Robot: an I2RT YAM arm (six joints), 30 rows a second.
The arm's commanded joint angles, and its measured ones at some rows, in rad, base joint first. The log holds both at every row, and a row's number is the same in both.
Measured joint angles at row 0:
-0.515, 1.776, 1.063, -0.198, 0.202, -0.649
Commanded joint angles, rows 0 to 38:
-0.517, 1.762, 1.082, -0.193, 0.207, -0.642
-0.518, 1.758, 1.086, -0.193, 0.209, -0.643
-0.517, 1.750, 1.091, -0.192, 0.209, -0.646
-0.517, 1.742, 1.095, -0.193, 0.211, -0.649
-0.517, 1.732, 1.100, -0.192, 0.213, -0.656
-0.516, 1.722, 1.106, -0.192, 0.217, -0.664
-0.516, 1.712, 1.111, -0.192, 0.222, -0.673
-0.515, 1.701, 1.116, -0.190, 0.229, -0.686
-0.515, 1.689, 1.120, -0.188, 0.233, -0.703
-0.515, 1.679, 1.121, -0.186, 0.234, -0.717
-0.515, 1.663, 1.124, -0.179, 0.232, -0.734
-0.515, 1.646, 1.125, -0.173, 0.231, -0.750
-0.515, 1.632, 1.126, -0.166, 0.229, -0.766
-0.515, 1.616, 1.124, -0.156, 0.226, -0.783
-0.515, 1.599, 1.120, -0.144, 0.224, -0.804
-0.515, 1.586, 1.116, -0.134, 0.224, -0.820
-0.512, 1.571, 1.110, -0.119, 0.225, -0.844
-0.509, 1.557, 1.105, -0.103, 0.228, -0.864
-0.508, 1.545, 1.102, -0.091, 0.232, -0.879
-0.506, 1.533, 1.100, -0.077, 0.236, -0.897
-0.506, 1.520, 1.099, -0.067, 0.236, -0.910
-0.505, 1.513, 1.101, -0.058, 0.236, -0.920
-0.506, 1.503, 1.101, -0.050, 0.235, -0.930
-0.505, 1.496, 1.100, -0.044, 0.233, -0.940
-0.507, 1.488, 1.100, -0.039, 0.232, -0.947
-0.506, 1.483, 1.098, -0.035, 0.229, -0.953
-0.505, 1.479, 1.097, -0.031, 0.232, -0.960
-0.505, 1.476, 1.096, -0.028, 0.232, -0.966
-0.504, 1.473, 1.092, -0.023, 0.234, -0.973
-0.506, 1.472, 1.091, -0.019, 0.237, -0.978
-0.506, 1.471, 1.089, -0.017, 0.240, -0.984
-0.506, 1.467, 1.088, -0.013, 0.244, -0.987
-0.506, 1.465, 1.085, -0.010, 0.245, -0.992
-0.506, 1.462, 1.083, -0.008, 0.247, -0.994
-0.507, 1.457, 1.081, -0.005, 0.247, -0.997
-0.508, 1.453, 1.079, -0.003, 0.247, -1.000
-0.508, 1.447, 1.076, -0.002, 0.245, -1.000
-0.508, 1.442, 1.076, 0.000, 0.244, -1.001
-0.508, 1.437, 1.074, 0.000, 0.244, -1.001
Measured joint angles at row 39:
-0.509, 1.451, 1.077, -0.054, 0.239, -0.984
